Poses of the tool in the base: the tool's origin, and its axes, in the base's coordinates. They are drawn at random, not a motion.
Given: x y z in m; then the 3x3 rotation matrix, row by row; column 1 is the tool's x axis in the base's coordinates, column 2 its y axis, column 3 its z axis. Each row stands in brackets.
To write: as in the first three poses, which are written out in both.
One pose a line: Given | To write
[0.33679 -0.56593 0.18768], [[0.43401 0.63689 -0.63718], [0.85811 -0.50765 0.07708], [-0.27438 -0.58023 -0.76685]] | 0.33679 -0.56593 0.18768 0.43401 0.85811 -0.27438 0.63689 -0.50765 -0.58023
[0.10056 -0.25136 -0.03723], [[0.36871 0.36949 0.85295], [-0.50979 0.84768 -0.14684], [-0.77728 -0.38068 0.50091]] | 0.10056 -0.25136 -0.03723 0.36871 -0.50979 -0.77728 0.36949 0.84768 -0.38068
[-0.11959 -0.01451 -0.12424], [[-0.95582 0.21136 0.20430], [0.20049 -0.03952 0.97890], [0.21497 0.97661 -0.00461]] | -0.11959 -0.01451 -0.12424 -0.95582 0.20049 0.21497 0.21136 -0.03952 0.97661
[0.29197 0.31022 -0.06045], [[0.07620 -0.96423 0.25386], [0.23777 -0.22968 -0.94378], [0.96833 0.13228 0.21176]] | 0.29197 0.31022 -0.06045 0.07620 0.23777 0.96833 -0.96423 -0.22968 0.13228
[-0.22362 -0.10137 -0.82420], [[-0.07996 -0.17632 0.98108], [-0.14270 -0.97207 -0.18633], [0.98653 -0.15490 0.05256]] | -0.22362 -0.10137 -0.82420 -0.07996 -0.14270 0.98653 -0.17632 -0.97207 -0.15490
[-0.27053 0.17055 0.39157], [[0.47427 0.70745 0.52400], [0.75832 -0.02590 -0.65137], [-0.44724 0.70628 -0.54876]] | -0.27053 0.17055 0.39157 0.47427 0.75832 -0.44724 0.70745 -0.02590 0.70628
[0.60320 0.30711 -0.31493], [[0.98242 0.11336 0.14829], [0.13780 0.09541 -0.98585], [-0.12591 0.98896 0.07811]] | 0.60320 0.30711 -0.31493 0.98242 0.13780 -0.12591 0.11336 0.09541 0.98896
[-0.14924 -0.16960 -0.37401], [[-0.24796 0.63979 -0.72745], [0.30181 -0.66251 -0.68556], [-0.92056 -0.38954 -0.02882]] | -0.14924 -0.16960 -0.37401 -0.24796 0.30181 -0.92056 0.63979 -0.66251 -0.38954
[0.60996 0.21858 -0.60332], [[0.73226 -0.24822 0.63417], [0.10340 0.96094 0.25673], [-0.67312 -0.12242 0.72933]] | 0.60996 0.21858 -0.60332 0.73226 0.10340 -0.67312 -0.24822 0.96094 -0.12242
